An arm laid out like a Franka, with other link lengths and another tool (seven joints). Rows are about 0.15 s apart.
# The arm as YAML. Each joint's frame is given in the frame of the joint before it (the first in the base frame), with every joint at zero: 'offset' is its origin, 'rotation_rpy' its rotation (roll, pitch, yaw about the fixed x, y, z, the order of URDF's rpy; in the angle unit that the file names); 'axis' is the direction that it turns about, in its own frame. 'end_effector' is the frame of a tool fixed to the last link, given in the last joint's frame.
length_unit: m
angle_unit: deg
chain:
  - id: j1
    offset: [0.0, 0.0, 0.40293]
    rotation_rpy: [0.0, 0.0, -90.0]
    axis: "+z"
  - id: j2
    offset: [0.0, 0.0, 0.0]
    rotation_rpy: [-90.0, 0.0, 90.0]
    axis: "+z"
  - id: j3
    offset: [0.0, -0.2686, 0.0]
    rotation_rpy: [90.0, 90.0, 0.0]
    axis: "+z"
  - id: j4
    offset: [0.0, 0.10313, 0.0]
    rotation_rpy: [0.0, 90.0, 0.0]
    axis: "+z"
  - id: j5
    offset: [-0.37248, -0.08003, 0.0]
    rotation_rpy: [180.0, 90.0, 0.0]
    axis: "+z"
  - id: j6
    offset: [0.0, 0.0, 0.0]
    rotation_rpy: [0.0, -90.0, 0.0]
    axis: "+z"
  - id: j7
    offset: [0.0, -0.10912, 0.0]
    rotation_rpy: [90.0, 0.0, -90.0]
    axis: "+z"
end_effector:
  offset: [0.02, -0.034, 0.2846]
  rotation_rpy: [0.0, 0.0, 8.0]
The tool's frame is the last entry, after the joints.
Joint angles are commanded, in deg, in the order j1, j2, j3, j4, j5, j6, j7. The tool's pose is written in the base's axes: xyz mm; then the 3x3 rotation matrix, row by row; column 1 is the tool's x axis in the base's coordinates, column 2 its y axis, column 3 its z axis. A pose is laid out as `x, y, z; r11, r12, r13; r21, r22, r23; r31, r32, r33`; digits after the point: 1 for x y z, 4 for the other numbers.
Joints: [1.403, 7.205, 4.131, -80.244, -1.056, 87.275, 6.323]
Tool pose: 631.0, 86.5, 467.9; 0.9880, -0.1542, -0.0018; -0.1542, -0.9880, -0.0096; -0.0003, 0.0098, -1.0000
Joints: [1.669, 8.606, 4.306, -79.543, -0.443, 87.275, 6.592]
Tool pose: 634.0, 94.6, 458.9; 0.9884, -0.1509, -0.0151; -0.1509, -0.9886, 0.0020; -0.0152, 0.0003, -0.9999
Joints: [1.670, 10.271, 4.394, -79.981, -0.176, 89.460, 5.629]
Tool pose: 643.9, 98.2, 441.5; 0.9910, -0.1328, -0.0143; -0.1327, -0.9911, 0.0091; -0.0154, -0.0072, -0.9999
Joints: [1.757, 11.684, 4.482, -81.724, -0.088, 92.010, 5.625]
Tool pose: 650.2, 101.4, 415.9; 0.9912, -0.1300, -0.0252; -0.1297, -0.9915, 0.0117; -0.0265, -0.0083, -0.9996
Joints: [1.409, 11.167, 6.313, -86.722, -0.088, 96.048, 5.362]
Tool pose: 646.2, 118.4, 387.3; 0.9944, -0.1000, -0.0333; -0.0996, -0.9949, 0.0155; -0.0347, -0.0121, -0.9993
